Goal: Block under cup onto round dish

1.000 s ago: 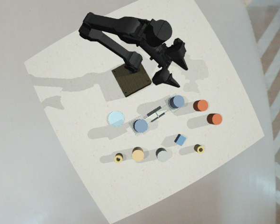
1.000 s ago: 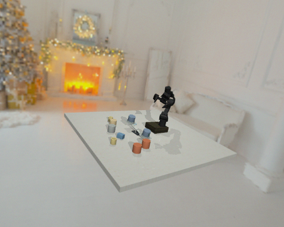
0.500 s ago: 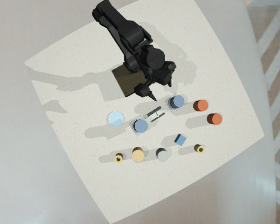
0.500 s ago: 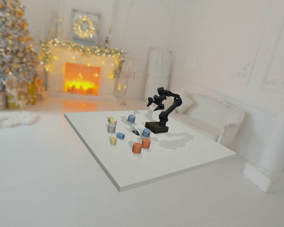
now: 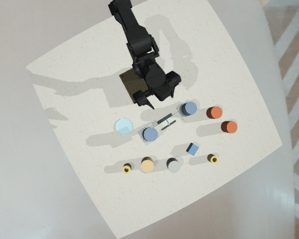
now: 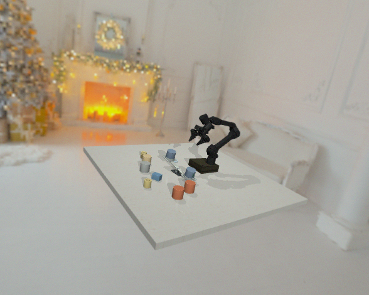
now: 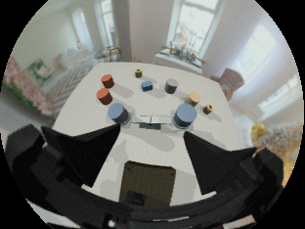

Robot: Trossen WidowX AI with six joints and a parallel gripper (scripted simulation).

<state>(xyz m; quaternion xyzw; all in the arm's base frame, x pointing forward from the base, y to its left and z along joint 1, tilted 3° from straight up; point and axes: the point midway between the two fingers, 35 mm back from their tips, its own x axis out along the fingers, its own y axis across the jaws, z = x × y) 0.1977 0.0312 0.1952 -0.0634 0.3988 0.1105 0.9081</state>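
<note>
The pale green block is 60 mm ahead of my gripper tip, 150 mm to the left of it and 190 mm below it. Round my gripper tip: small balance (90 mm ahead, 20 mm to the left, 200 mm below); blue block (290 mm ahead, 120 mm to the left, 220 mm below); round pale blue dish (50 mm ahead, 220 mm to the right, 230 mm below).
</note>
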